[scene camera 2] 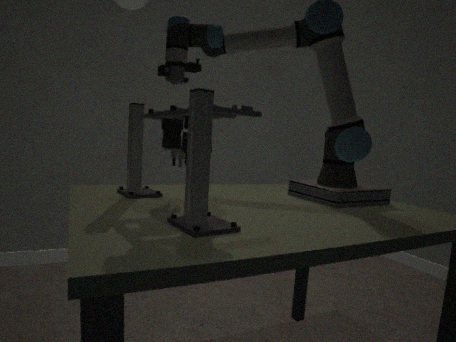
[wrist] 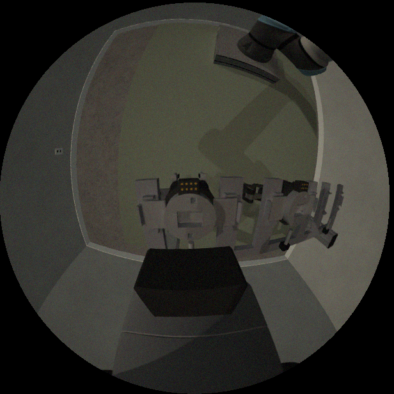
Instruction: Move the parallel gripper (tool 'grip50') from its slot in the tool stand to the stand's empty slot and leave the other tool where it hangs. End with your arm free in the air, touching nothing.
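What I see here is a parallel gripper point(scene camera 2: 172, 128).
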